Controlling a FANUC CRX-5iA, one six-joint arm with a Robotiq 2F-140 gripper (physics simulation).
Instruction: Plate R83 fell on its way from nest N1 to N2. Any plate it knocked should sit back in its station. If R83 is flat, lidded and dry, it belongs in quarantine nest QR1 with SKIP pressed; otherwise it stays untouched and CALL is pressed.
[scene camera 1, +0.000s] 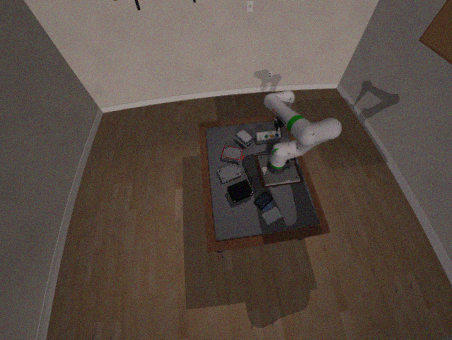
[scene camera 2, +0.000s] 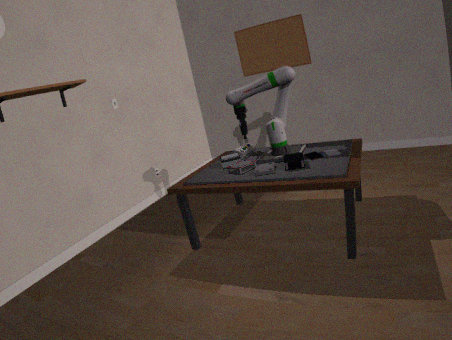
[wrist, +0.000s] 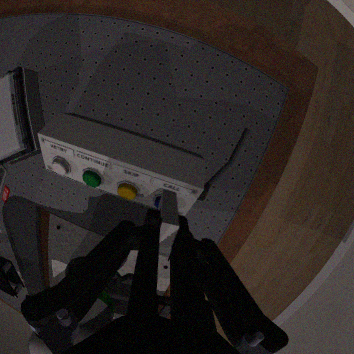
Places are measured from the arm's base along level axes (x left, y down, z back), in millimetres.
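Pixels of known places: gripper, between the fingertips: (scene camera 1: 277, 132) (scene camera 2: 246, 142) (wrist: 165, 202); arm's base, origin of its link: (scene camera 1: 275, 166) (scene camera 2: 281, 152).
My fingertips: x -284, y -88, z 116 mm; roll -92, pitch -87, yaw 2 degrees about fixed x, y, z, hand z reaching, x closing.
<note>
Ahead of a thing's pixels: the offset from my fingertips to its middle. "spot": to the spot under its first point.
My gripper (scene camera 1: 278, 126) (scene camera 2: 245, 139) (wrist: 165, 202) is shut and empty. Its tips are at the right end of the button box {dx -20, dy +46, dz -72 mm} (scene camera 1: 261, 137) (scene camera 2: 243, 149) (wrist: 120, 145), over or against the blue CALL button {dx +11, dy +24, dz +0 mm} (wrist: 158, 201), which is mostly hidden; contact cannot be told. The yellow SKIP button {dx +5, dy +24, dz -50 mm} (wrist: 127, 191) shows beside them. The red-edged nest {dx +68, dy +65, dz -438 mm} (scene camera 1: 232, 153) (scene camera 2: 242, 167) lies left of the box, with a red tag {spot: dx +116, dy +86, dz -352 mm} (wrist: 5, 194). A dark plate-like piece {dx +539, dy +81, dz -328 mm} (scene camera 1: 264, 200) (scene camera 2: 315, 155) lies next to a pale square {spot: dx +668, dy +80, dz -303 mm} (scene camera 1: 272, 215) (scene camera 2: 334, 153). Labels N1, N2 and R83 are not readable.
A white-topped stack {dx -60, dy +26, dz -288 mm} (scene camera 1: 244, 137) (scene camera 2: 230, 157) (wrist: 9, 120) stands beside the box. A grey nest {dx +237, dy +74, dz -515 mm} (scene camera 1: 230, 173) (scene camera 2: 265, 169) and a black block {dx +423, dy +57, dz -478 mm} (scene camera 1: 240, 191) (scene camera 2: 294, 160) stand farther along. A cable {spot: dx -46, dy +81, dz +91 mm} (wrist: 229, 164) runs from the box's right end. The arm's base stands on a pale board (scene camera 1: 287, 179).
</note>
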